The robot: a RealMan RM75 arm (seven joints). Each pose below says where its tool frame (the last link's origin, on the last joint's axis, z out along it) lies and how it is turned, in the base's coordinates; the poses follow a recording.
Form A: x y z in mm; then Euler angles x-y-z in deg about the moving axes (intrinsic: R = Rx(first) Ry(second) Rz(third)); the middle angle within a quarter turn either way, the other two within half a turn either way.
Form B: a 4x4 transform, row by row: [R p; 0 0 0 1], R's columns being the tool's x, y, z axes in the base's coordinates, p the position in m. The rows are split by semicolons. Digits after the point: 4 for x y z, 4 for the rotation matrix.
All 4 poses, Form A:
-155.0 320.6 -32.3 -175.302 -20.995 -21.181
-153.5 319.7 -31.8 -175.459 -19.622 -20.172
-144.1 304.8 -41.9 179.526 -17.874 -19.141
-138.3 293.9 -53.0 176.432 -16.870 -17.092
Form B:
0.8705 0.3373 -0.3583 -0.1550; 0.3875 -0.9187 0.0765 0.3206; -0.3034 -0.2054 -0.9305 -0.0323; 0 0 0 1
0.8842 0.3248 -0.3358 -0.1535; 0.3687 -0.9265 0.0746 0.3197; -0.2869 -0.1898 -0.9390 -0.0318; 0 0 0 1
0.8991 0.3121 -0.3069 -0.1441; 0.3255 -0.9455 -0.0079 0.3048; -0.2927 -0.0928 -0.9517 -0.0419; 0 0 0 1
0.9147 0.2813 -0.2902 -0.1383; 0.2761 -0.9593 -0.0596 0.2939; -0.2951 -0.0256 -0.9551 -0.0530; 0 0 0 1

